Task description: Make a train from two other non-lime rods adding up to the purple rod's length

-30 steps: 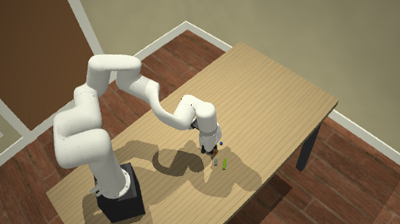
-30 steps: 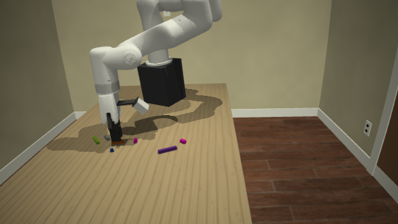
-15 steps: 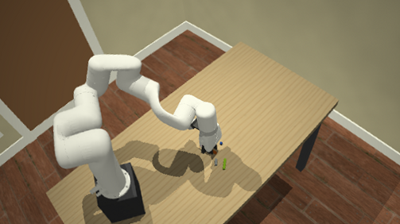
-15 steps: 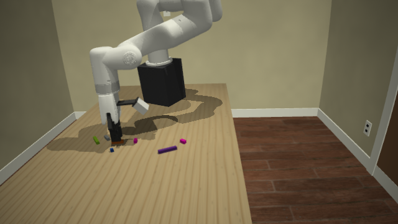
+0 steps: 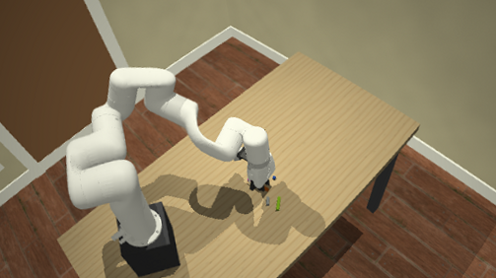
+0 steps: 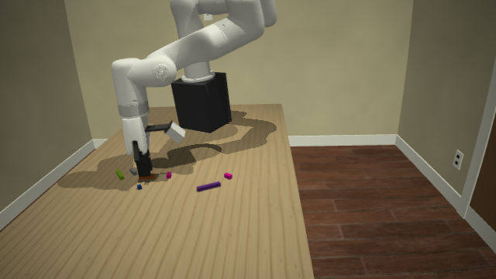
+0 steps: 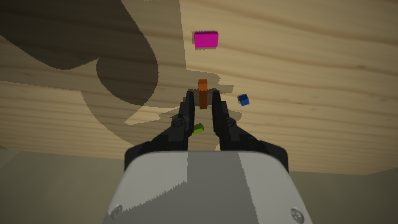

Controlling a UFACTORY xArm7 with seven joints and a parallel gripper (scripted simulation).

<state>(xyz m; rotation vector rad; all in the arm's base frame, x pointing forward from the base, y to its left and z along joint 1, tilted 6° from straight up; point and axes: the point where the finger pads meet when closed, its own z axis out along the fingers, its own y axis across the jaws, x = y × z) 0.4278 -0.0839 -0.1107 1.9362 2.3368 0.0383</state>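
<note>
My hand is 30 mm above the orange rod. From my hand the other things lie so: grey rod: 50 mm to the right, 30 mm below, 30 mm behind; then lime rod: 80 mm to the right, 30 mm below, 10 mm behind; then small blue rod: 50 mm ahead, 30 mm below.
</note>
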